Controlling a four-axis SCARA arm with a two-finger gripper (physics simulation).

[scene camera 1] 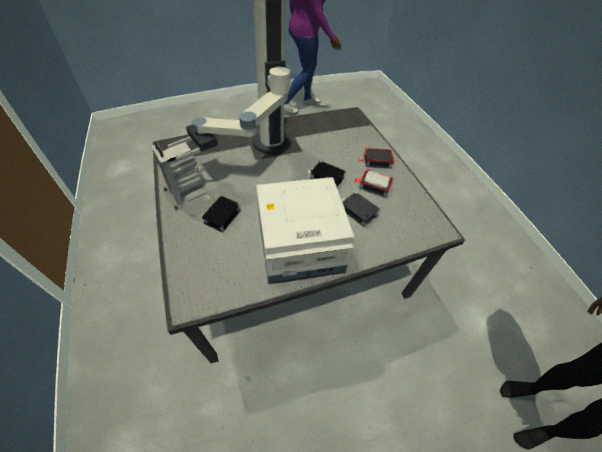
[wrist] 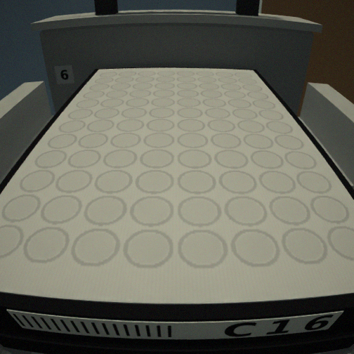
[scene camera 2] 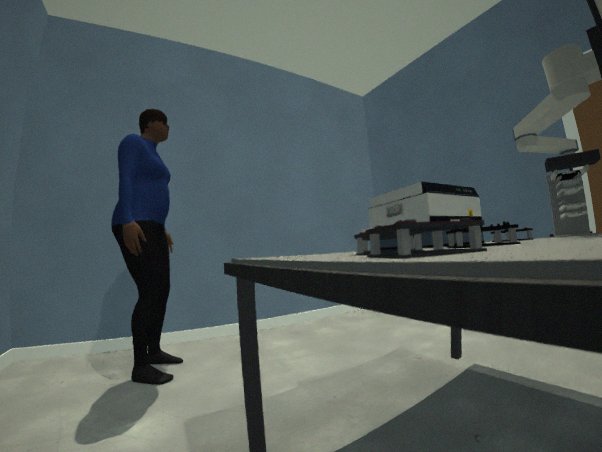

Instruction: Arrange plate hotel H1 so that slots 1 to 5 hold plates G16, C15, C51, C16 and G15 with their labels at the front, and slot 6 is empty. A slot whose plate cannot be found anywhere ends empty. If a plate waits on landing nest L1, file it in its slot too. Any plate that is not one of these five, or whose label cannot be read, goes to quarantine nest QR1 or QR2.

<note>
In view: the gripper (scene camera 2: 565, 176) and a black plate C16 (wrist: 158, 202).
The gripper also shows in the wrist view (wrist: 175, 101).
</note>
